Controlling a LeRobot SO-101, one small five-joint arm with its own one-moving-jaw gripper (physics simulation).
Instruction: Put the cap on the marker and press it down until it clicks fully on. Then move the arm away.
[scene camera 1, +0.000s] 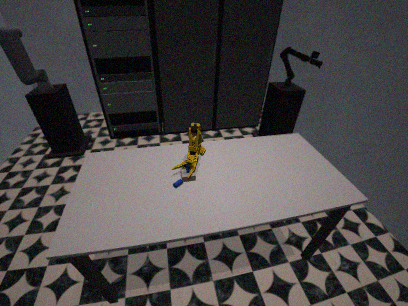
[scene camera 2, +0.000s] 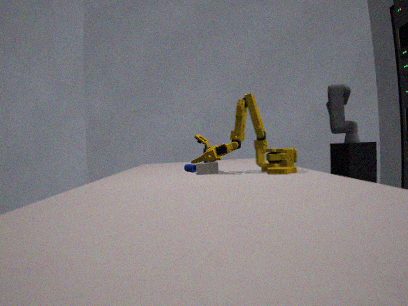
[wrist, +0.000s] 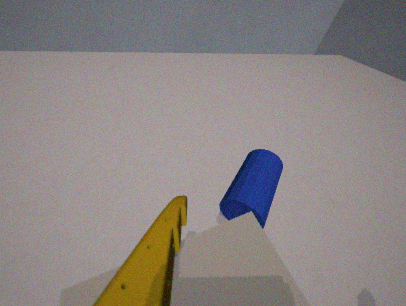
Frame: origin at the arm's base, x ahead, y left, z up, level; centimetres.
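Seen in the pictures: hand, its tool point: (scene camera 1: 187, 177) (scene camera 2: 192, 162) (wrist: 186, 206); arm's base, origin of its link: (scene camera 1: 197, 153) (scene camera 2: 272, 172).
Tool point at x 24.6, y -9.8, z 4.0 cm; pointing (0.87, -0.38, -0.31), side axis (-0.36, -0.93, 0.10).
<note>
Pixels of each thing's middle, then the offset from my tool point to it. Level surfaces: height alone.
- blue cap, middle of its body: (wrist: 253, 186) (scene camera 2: 190, 168) (scene camera 1: 178, 183) dy -5.3, dx +0.9, dz -2.6 cm
- grey block, middle of its body: (scene camera 2: 206, 167) (scene camera 1: 188, 174) dy +0.8, dx -4.7, dz -2.1 cm
- white table, height of its surface: dz -4.0 cm
A blue cap (scene camera 1: 178, 183) (scene camera 2: 190, 168) (wrist: 254, 185) lies on its side on the table, just beyond a grey block (scene camera 1: 189, 178) (scene camera 2: 207, 169) (wrist: 225, 250). Its near end is partly hidden by the block's edge in the wrist view. My gripper (scene camera 1: 182, 172) (scene camera 2: 194, 149) is open and empty, low over the block, with the cap apart from its jaws. In the wrist view one notched jaw shows, left of the cap. A small blue part shows near the jaws in scene camera 1; I cannot tell what it is. I cannot make out the marker clearly.
The white table (scene camera 1: 240, 200) (scene camera 2: 225, 240) (wrist: 100, 125) carries the arm's base (scene camera 2: 282, 160) behind the block. Off the table stand server racks (scene camera 1: 156, 75), a grey arm on a dark pedestal (scene camera 1: 56, 120) and a black arm on another pedestal (scene camera 1: 283, 110).
</note>
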